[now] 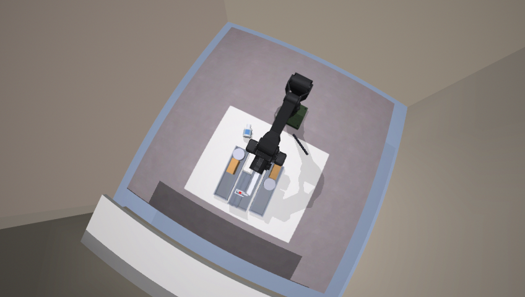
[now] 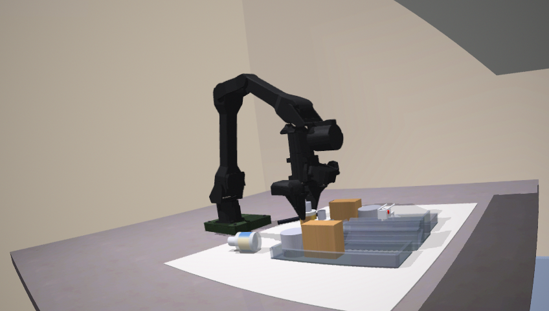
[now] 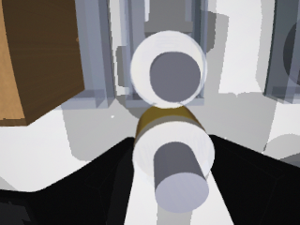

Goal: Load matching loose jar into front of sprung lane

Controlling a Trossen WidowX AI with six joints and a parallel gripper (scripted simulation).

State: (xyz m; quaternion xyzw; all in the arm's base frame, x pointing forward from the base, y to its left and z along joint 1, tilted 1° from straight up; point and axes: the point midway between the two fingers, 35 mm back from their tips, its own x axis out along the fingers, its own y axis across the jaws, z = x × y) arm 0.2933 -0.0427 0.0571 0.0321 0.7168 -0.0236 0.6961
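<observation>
The sprung lane is 19 cm ahead of my gripper tip, 4 cm to the right of it and 3 cm below it. The rest, counted from my gripper tip: black rod: 13 cm behind, 16 cm to the left, 4 cm below.
</observation>
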